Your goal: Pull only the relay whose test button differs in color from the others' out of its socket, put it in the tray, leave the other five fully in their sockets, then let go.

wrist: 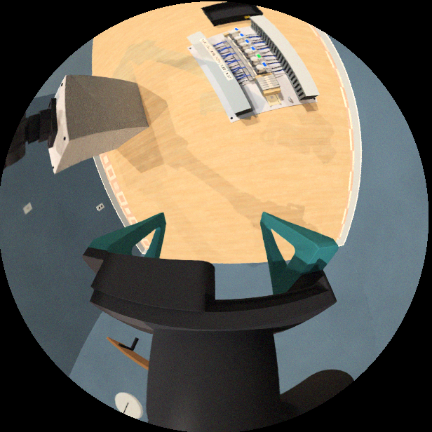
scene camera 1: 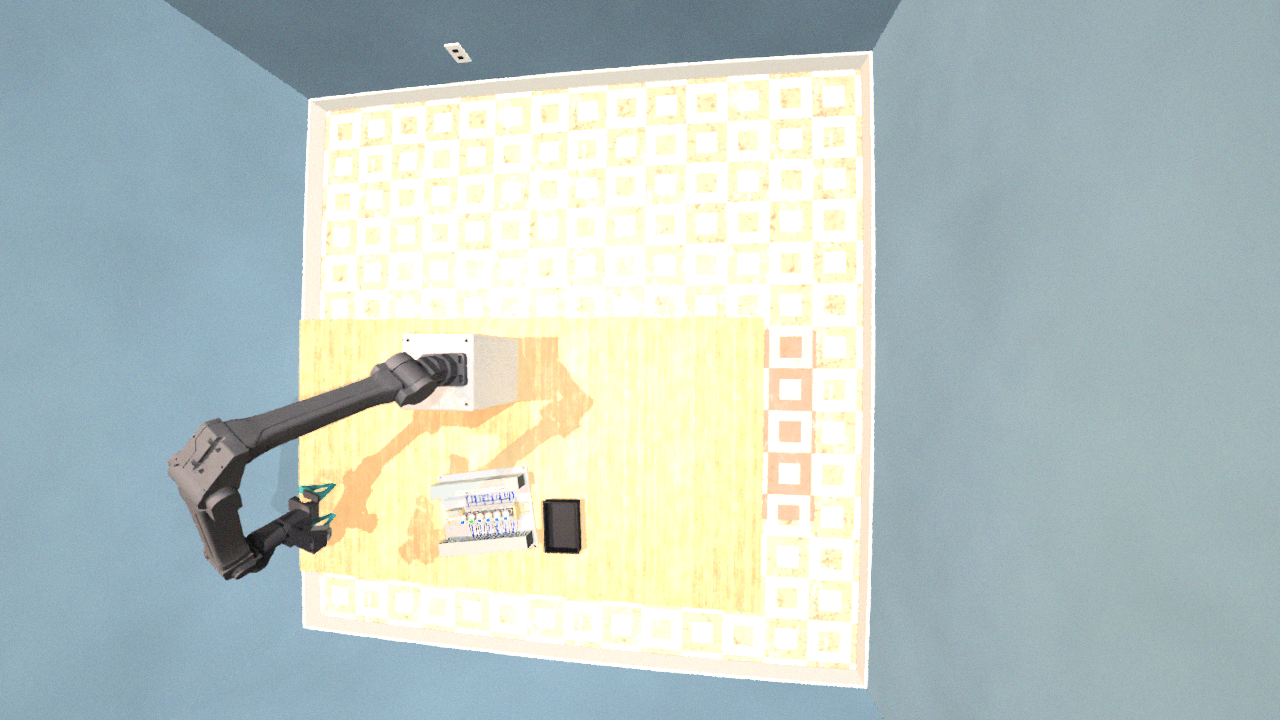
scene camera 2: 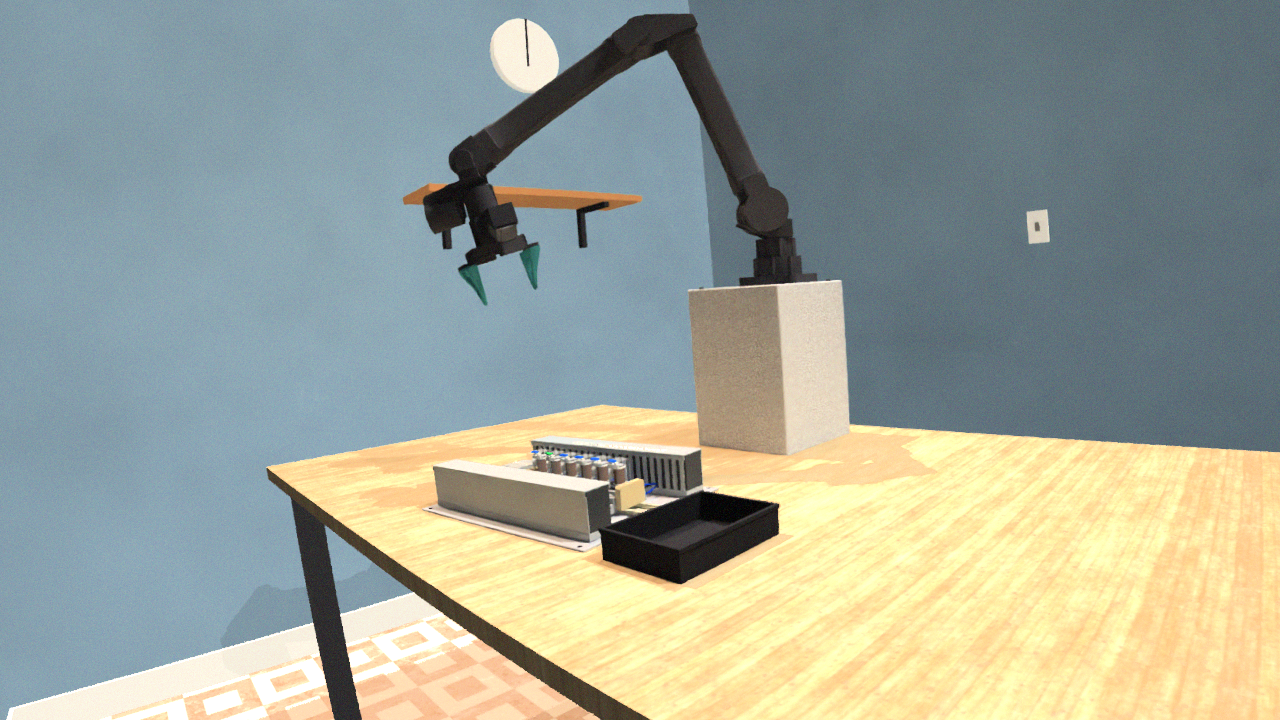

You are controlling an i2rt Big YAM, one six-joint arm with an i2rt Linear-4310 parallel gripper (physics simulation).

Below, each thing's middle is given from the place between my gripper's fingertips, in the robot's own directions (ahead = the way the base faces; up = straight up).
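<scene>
Measured from my hand, the panel (scene camera 1: pixel 526 521) is 29 cm to the left, 13 cm ahead and 30 cm below. The beige end block (scene camera 2: pixel 627 495) is a long way to the left of my hand, a good way ahead of it and well below it.
</scene>
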